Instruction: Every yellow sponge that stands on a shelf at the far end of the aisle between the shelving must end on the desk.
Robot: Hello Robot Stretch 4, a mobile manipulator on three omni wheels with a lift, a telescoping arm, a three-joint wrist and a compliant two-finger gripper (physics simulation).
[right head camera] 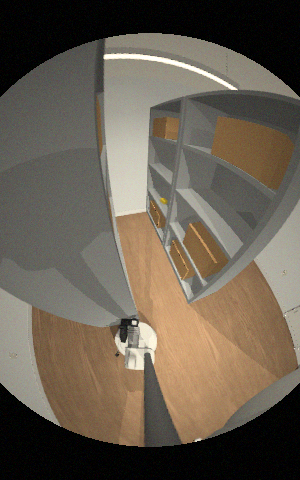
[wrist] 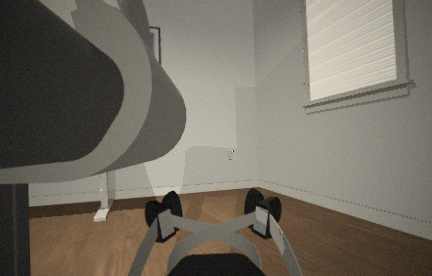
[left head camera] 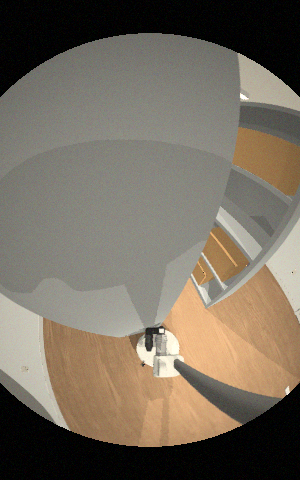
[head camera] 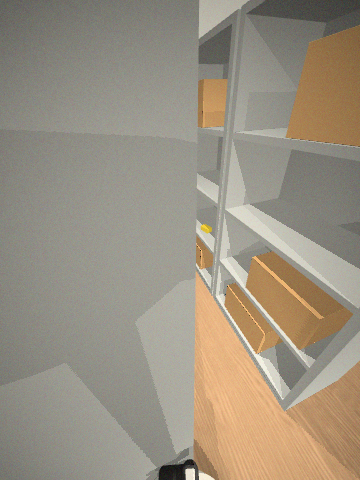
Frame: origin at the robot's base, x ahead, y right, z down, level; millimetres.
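Seen in the pictures: gripper, fingertip midpoint: (right head camera: 122,357) (wrist: 213,205) (left head camera: 148,366).
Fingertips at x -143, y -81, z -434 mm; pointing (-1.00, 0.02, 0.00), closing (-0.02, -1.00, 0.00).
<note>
Pixels of each thing's top centre, then the offset from my fingertips to it. "*": a spot on its surface instead.
- small yellow sponge at its top centre: (head camera: 206,226) (right head camera: 163,199) dz -117, dx +1868, dy +359 mm
- tall grey shelving side panel at a spot on its surface: (head camera: 100,200) (right head camera: 47,184) * dz -1046, dx +358, dy +34 mm
- window at a spot on its surface: (wrist: 352,47) * dz -680, dx -1497, dy -938 mm
A small yellow sponge (head camera: 206,228) (right head camera: 163,201) sits low in the far section of the right-hand grey shelving (head camera: 231,100) (right head camera: 180,145), on the shelf board above a cardboard box. My gripper (wrist: 213,205) is open and empty in the wrist view, its two dark fingertips wide apart above the floor, well away from the sponge. The desk top does not show in the head views; a white leg (wrist: 104,200), which looks like the desk's, stands at the left of the wrist view.
A tall grey shelving side panel (head camera: 100,200) (left head camera: 120,200) (right head camera: 50,200) stands very close in front and to the left. The floor aisle (right head camera: 137,250) runs to its right. Cardboard boxes (head camera: 330,95) (left head camera: 267,160) (right head camera: 252,150) stand in the right shelving. A window (wrist: 352,47) is behind.
</note>
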